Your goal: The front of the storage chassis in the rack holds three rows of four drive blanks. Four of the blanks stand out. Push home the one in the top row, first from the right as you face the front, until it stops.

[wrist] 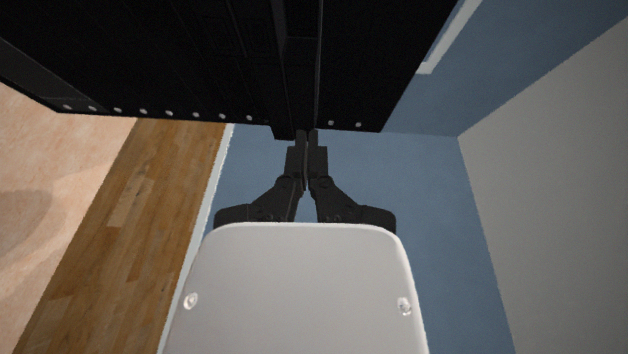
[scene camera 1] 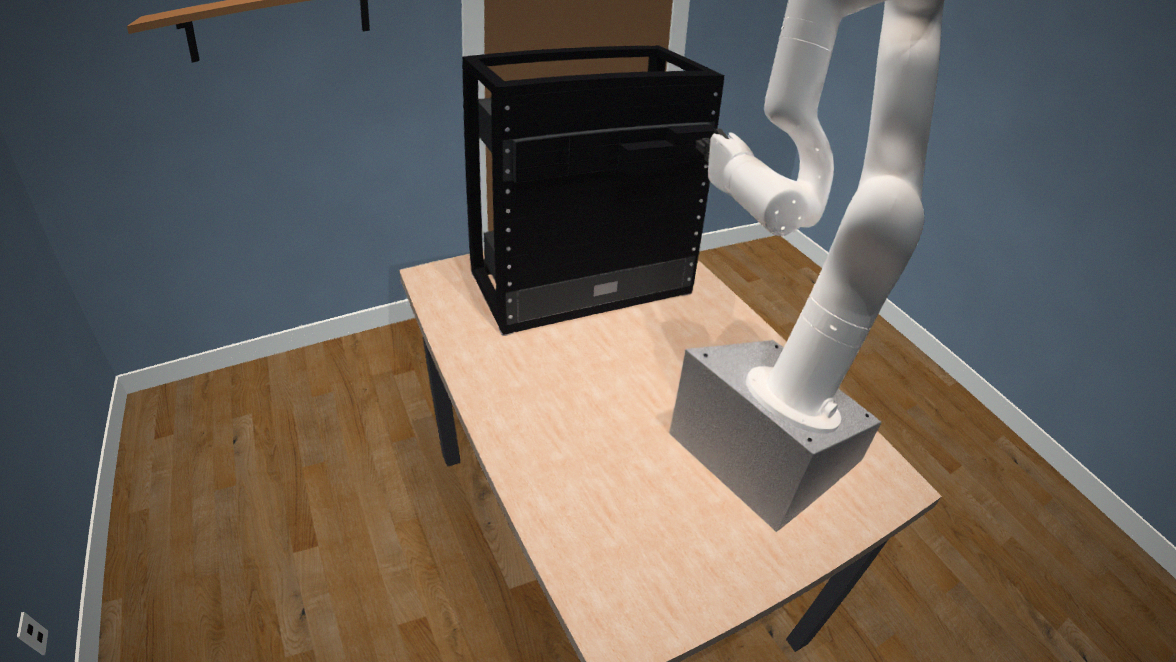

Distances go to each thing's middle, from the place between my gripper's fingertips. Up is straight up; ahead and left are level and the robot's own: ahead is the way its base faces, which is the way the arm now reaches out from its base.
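Counting from my hand, I find the black rack (scene camera 1: 599,194) 180 mm below, 250 mm ahead and 90 mm to the left.
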